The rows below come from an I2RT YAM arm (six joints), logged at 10 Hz.
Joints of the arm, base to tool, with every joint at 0 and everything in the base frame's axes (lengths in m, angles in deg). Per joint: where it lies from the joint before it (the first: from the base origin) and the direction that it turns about. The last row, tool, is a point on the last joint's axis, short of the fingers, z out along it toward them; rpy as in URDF.
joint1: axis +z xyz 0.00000 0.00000 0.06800
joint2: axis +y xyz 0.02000 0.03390 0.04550
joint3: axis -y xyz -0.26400 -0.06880 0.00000
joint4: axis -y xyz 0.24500 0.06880 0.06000
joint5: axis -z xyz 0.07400 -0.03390 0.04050
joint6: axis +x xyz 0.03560 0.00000 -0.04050
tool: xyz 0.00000 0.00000 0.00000 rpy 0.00 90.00 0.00
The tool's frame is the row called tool.
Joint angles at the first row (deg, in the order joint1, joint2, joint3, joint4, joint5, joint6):
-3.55 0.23 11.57 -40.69 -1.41 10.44
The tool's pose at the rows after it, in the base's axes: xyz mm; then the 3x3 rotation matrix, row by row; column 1 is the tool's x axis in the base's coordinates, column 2 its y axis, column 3 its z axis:
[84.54 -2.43 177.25], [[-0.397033 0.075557 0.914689], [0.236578 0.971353 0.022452], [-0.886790 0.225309 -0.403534]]
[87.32 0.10 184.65], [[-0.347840 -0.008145 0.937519], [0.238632 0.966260 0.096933], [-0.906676 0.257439 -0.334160]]
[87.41 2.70 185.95], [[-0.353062 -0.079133 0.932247], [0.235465 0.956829 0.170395], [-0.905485 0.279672 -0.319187]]
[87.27 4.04 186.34], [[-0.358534 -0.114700 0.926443], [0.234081 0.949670 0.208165], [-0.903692 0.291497 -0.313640]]
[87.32 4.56 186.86], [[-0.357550 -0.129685 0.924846], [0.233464 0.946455 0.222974], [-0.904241 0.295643 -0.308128]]
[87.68 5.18 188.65], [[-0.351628 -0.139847 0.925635], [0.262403 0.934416 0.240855], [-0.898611 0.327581 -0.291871]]
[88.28 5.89 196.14], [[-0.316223 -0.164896 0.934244], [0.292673 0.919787 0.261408], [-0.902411 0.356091 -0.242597]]
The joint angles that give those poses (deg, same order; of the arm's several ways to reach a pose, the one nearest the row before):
-3.56 0.23 11.57 -35.22 -4.54 12.25
-3.55 0.23 11.57 -31.12 -8.91 12.67
-3.55 0.23 11.57 -30.48 -13.17 12.64
-3.55 0.23 11.57 -30.32 -15.38 12.67
-3.55 0.23 11.57 -30.06 -16.25 12.69
-3.55 0.23 11.60 -29.17 -17.32 14.57
-3.55 0.32 12.10 -26.61 -18.59 16.71

